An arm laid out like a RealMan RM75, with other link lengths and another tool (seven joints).
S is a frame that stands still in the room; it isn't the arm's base.
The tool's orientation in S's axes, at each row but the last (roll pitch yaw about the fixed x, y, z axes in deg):
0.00, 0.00, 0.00
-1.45, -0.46, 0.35
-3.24, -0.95, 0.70
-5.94, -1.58, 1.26
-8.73, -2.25, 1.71
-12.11, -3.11, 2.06
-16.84, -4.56, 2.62
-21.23, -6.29, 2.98
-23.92, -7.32, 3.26
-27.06, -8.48, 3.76
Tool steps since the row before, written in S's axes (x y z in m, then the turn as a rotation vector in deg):
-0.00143, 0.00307, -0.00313, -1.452, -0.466, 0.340
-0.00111, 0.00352, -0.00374, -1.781, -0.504, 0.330
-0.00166, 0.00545, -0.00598, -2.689, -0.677, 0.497
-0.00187, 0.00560, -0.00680, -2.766, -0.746, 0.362
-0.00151, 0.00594, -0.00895, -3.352, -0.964, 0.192
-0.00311, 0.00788, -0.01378, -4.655, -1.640, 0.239
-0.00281, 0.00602, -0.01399, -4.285, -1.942, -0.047
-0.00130, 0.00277, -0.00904, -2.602, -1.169, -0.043
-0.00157, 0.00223, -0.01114, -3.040, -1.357, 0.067
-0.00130, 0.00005, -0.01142, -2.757, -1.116, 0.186
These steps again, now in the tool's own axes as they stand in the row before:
-0.00143, 0.00307, -0.00313, -1.452, -0.466, 0.340
-0.00112, 0.00362, -0.00364, -1.781, -0.502, 0.332
-0.00169, 0.00580, -0.00563, -2.688, -0.674, 0.504
-0.00193, 0.00631, -0.00613, -2.771, -0.727, 0.365
-0.00168, 0.00726, -0.00788, -3.369, -0.903, 0.190
-0.00357, 0.01066, -0.01163, -4.691, -1.543, 0.175
-0.00364, 0.00986, -0.01138, -4.359, -1.756, -0.218
-0.00214, 0.00585, -0.00723, -2.648, -1.052, -0.142
-0.00285, 0.00652, -0.00899, -3.078, -1.268, -0.056
-0.00296, 0.00517, -0.00983, -2.766, -1.104, 0.110

